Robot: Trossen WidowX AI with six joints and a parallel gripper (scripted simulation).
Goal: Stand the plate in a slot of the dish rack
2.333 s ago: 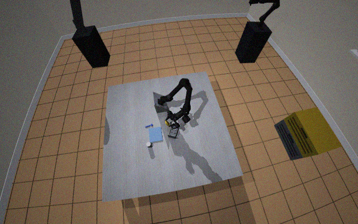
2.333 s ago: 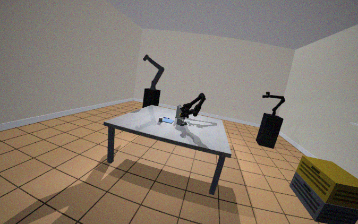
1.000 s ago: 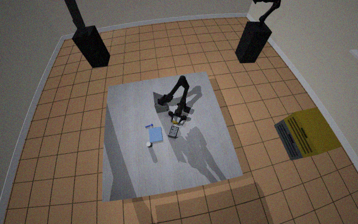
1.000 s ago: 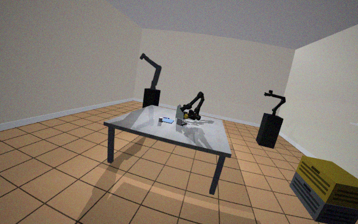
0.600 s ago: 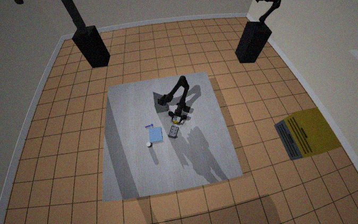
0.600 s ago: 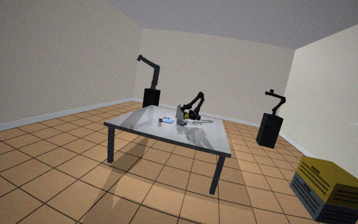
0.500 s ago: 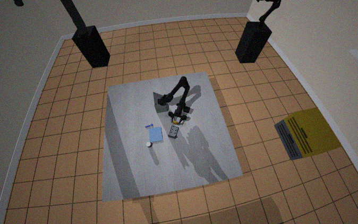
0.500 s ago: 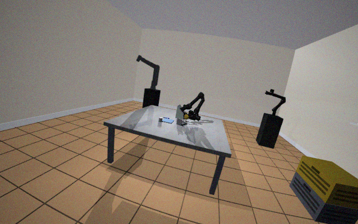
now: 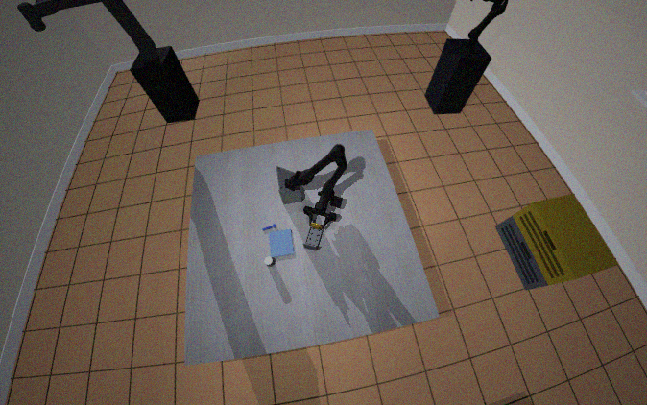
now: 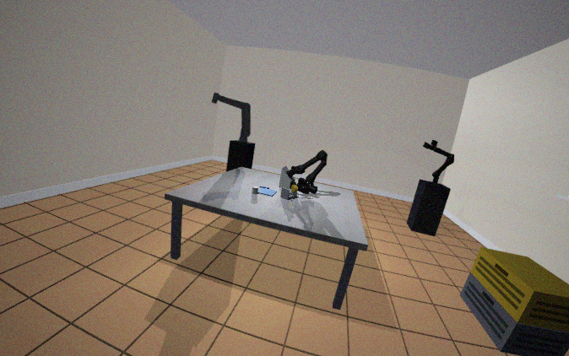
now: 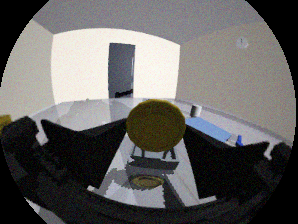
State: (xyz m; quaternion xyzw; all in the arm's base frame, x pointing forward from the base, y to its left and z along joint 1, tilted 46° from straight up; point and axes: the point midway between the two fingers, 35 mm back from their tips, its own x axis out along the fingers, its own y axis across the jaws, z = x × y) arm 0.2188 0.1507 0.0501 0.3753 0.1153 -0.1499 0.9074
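My gripper tip is 4 cm short of the dish rack, 2 cm to the left of it and 5 cm above it. Round my gripper tip: light blue square pad (5 cm ahead, 20 cm to the right, 7 cm below); then yellow plate (1 cm behind); then blue spoon (5 cm behind, 26 cm to the right, 7 cm below).
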